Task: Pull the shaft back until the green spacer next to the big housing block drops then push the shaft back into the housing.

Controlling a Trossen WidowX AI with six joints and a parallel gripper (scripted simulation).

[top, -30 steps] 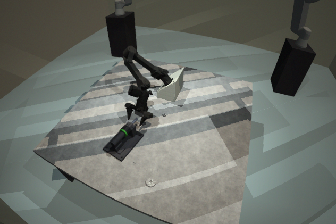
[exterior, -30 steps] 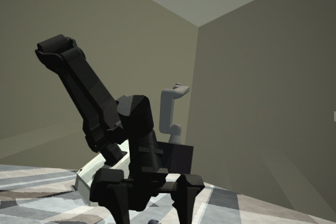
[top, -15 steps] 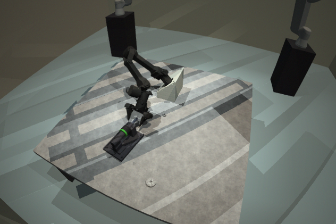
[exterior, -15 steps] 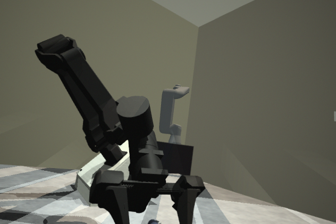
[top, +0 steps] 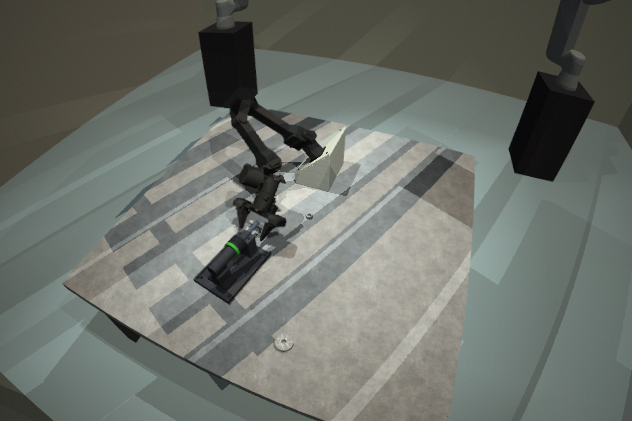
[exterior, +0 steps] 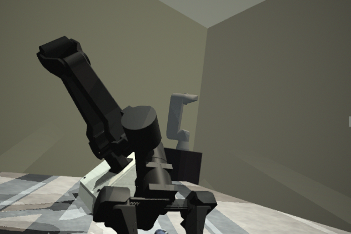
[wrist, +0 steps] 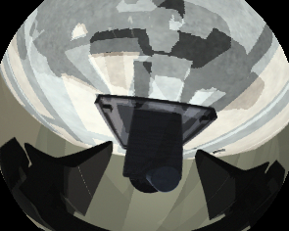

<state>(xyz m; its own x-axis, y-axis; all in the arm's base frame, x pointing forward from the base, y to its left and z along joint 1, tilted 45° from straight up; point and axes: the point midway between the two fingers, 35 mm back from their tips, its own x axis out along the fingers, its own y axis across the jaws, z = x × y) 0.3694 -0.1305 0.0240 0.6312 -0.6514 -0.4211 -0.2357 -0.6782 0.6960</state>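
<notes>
My gripper tip is 60 mm short of the blue-grey shaft, 10 mm to the left of it and 20 mm below it. Round my gripper tip: green spacer: 90 mm ahead, 20 mm to the right, 20 mm above.
</notes>
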